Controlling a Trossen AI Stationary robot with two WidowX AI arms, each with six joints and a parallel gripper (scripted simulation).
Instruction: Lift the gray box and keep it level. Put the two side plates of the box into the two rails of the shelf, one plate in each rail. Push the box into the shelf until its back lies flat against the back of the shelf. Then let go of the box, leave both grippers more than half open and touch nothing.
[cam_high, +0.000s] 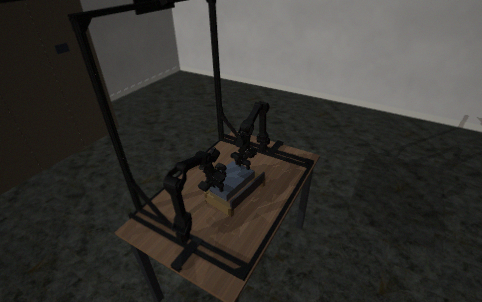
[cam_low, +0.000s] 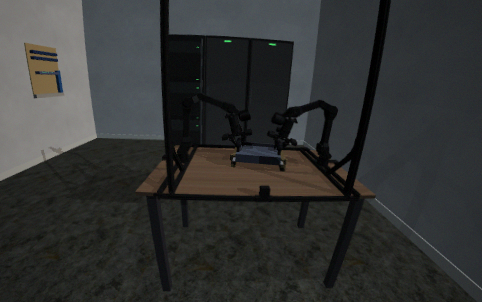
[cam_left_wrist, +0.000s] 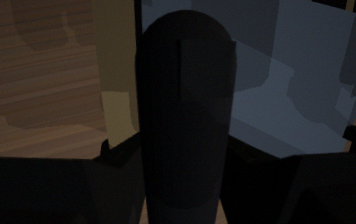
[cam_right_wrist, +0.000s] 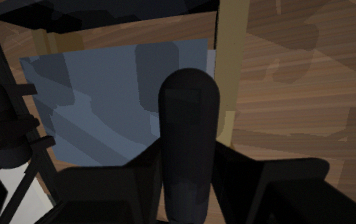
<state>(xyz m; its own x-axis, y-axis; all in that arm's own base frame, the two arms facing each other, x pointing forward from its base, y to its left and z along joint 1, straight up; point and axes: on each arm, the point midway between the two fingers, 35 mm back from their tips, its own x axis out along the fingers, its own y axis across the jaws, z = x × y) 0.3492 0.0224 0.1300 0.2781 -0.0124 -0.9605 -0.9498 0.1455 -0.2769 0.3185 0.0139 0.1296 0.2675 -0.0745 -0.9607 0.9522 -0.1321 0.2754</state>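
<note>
My right gripper is now 120 mm to the right of the gray box, 50 mm above it and 20 mm short of it. Round my right hand: dark bar (160 mm ahead, 100 mm to the left, 70 mm below).
Now: left hand 12 cm to the left of the gray box, 5 cm above it and 2 cm past it. Round my left hand: dark bar: 15 cm to the right, 13 cm ahead, 7 cm below.
</note>
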